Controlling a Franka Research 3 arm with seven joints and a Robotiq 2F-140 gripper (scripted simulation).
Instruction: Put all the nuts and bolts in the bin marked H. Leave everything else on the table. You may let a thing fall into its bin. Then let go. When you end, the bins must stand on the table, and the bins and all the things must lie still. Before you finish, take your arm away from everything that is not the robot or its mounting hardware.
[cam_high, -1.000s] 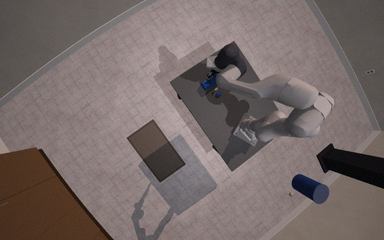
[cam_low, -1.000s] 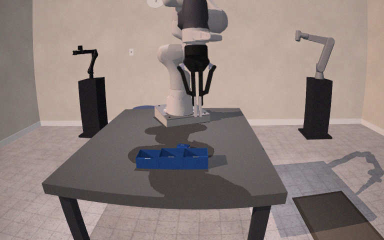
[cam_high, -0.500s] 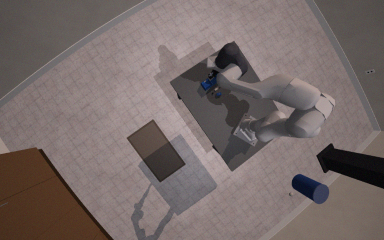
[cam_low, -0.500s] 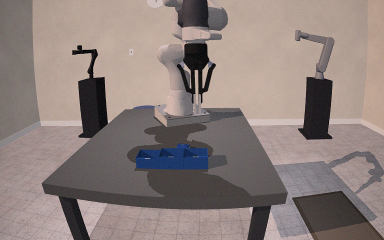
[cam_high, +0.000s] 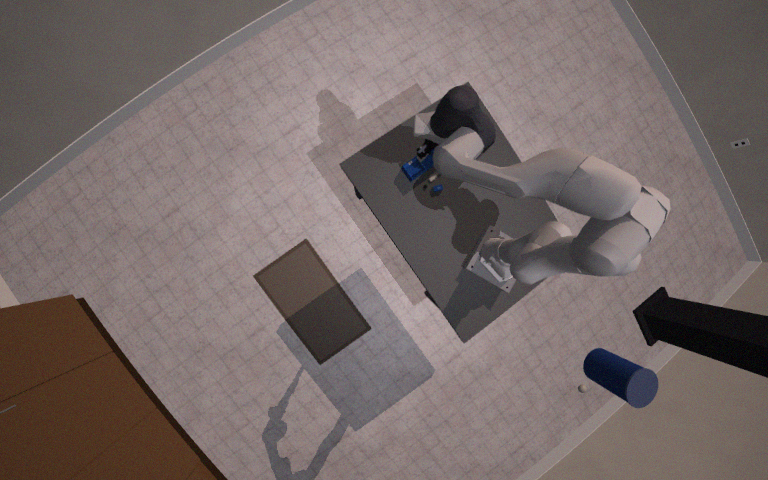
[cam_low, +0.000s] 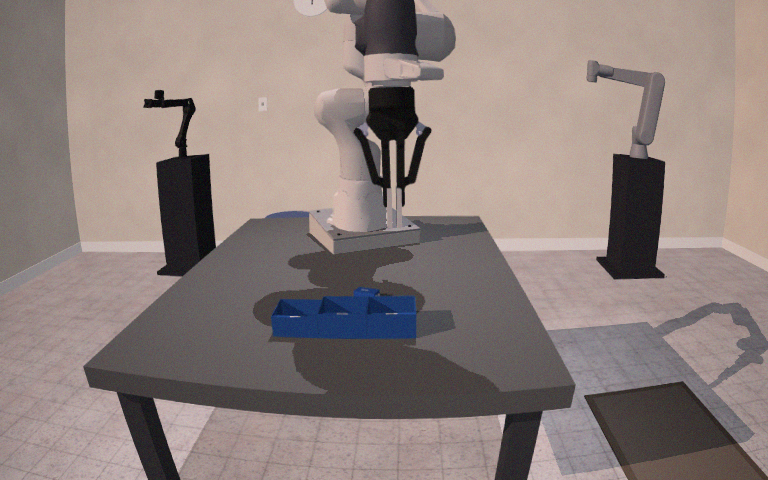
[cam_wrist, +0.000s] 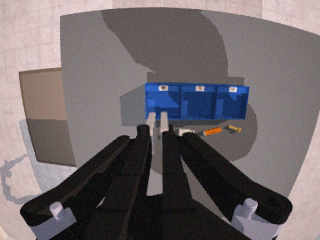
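Now: the dark round piece 100 mm behind my hand, 20 mm to the right of it and 220 mm below it. Round my hand: orange stick-like thing: 80 mm behind, 150 mm to the right, 210 mm below; blue block: 140 mm behind, 60 mm to the right, 210 mm below; blue bin: 10 mm ahead, 90 mm to the right, 200 mm below.
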